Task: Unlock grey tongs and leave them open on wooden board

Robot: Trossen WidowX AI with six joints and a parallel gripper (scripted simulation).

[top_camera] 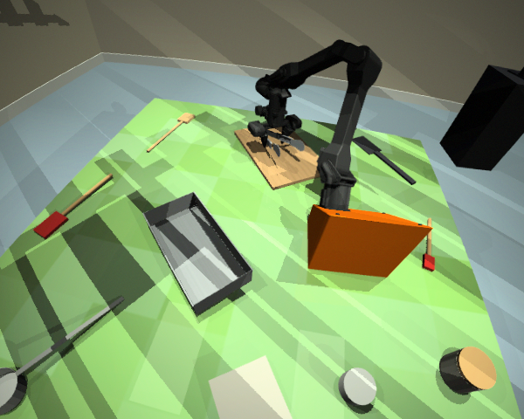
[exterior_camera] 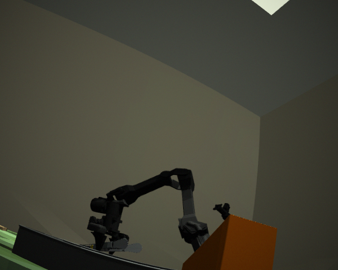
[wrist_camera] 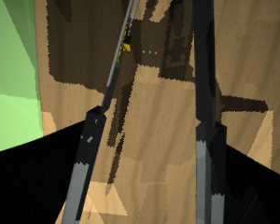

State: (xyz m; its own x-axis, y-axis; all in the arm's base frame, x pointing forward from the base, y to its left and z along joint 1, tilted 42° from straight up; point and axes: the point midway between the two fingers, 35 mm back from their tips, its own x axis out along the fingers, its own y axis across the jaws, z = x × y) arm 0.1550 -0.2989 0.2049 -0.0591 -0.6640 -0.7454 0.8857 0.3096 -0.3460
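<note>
Now: the wooden board 4 cm below my gripper tip, 3 cm behind it and 2 cm to the right of it. Also, from my gripper tip: roasting tin: 45 cm to the left, 19 cm ahead, 2 cm below; then red spatula: 61 cm ahead, 34 cm to the left, 4 cm below; then black spatula: 44 cm behind, 6 cm to the right, 4 cm below.
</note>
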